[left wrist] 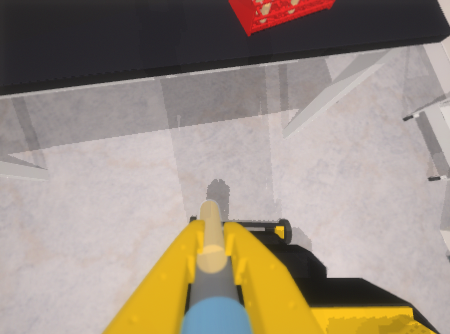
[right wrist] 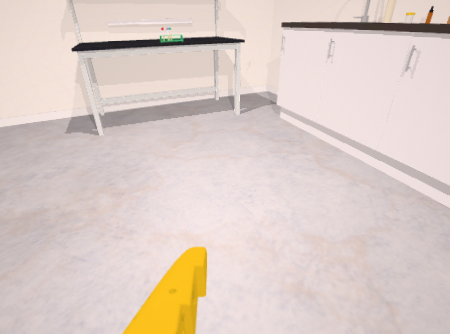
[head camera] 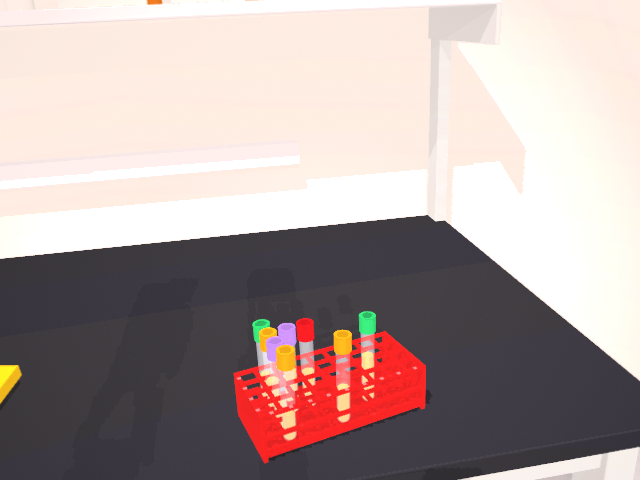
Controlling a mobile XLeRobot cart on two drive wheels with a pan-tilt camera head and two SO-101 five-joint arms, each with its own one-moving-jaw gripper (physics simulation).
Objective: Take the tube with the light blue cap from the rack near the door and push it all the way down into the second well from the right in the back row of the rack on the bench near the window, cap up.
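Places are measured from the left arm's base along level axes (x left, y ahead, z down), in centimetres.
Pixels of known places: left hand at its tool point: (left wrist: 204,232); right hand at its tool point: (right wrist: 206,264).
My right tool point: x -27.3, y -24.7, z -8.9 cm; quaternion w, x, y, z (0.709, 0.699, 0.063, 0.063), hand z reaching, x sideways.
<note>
Behind a point stands the place of what it marks.
The tube with the light blue cap (left wrist: 216,317) {x -0.1, y 18.6, z -23.3 cm} is in my left gripper (left wrist: 213,226) {x 0.4, y 20.1, z -20.8 cm}, which is shut on its body. The cap is nearest the left wrist camera and the rounded end points away, over the floor short of the bench. A red rack (head camera: 249,428) {x -3.5, y 57.3, z 0.1 cm} (left wrist: 242,14) {x -4.1, y 56.2, z -0.5 cm} stands on the black bench (head camera: 516,330) {x -38.3, y 80.1, z 1.3 cm} (left wrist: 75,45) {x 25.8, y 47.9, z 1.3 cm} and holds several tubes with green, orange, purple and red caps, most of them crowded at its left end. My right gripper (right wrist: 199,260) is fully open and empty, one notched jaw showing, far from both racks.
A yellow part of my left arm (head camera: 7,379) {x -2.4, y 22.3, z -29.7 cm} shows at the head view's left edge. A white shelf post (head camera: 439,134) {x -33.7, y 128.3, z -17.8 cm} rises behind the bench. The right wrist view shows another bench (right wrist: 125,45) {x -66.2, y -263.7, z 1.5 cm} with a green rack (right wrist: 171,40) {x -27.8, y -281.1, z -0.1 cm}, and white cabinets (right wrist: 350,85) {x 92.9, y -181.6, z 25.6 cm} at the right.
</note>
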